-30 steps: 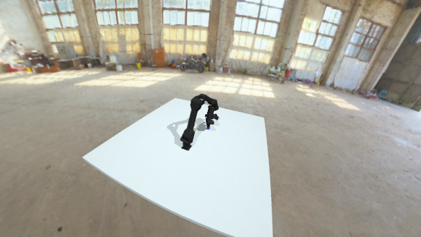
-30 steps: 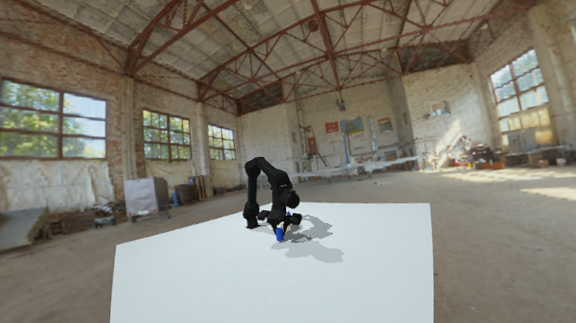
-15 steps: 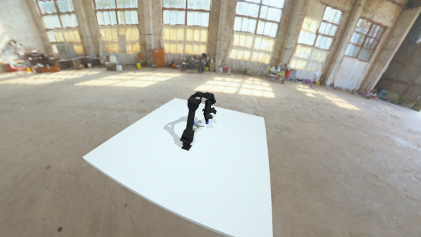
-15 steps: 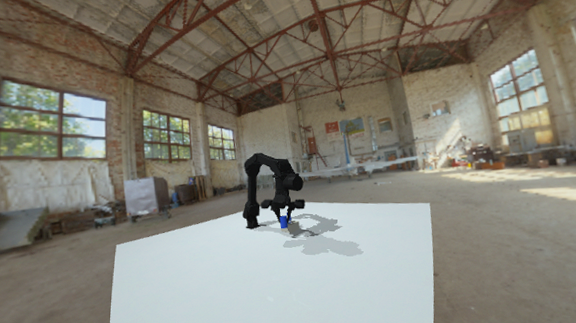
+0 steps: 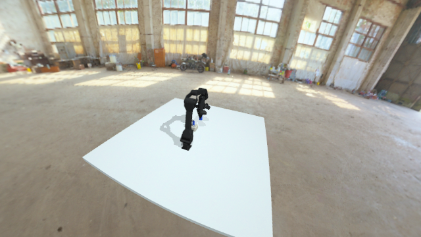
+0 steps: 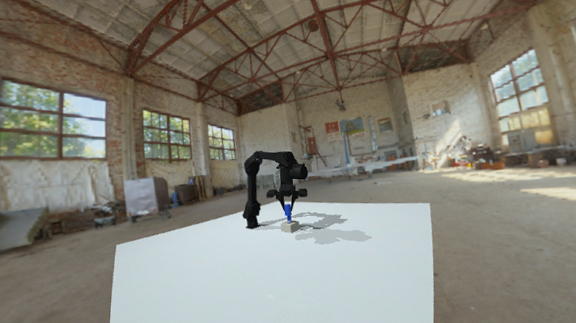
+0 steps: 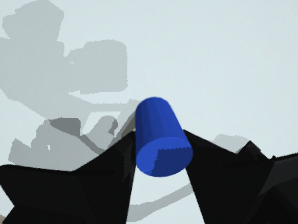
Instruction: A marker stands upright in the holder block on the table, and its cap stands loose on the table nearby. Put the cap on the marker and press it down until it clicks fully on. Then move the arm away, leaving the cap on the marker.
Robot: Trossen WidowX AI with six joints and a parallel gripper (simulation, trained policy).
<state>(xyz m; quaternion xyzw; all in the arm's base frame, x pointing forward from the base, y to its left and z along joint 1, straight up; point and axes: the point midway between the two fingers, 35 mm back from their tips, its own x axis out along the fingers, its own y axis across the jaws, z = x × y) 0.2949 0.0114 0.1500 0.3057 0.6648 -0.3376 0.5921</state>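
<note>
My gripper tip is now 40 mm past the blue marker, 50 mm to the right of it and 40 mm above it. The rest, counted from my gripper tip: holder block: 40 mm behind, 50 mm to the left, 100 mm below; then blue cap: 10 mm to the right, 10 mm above.
</note>
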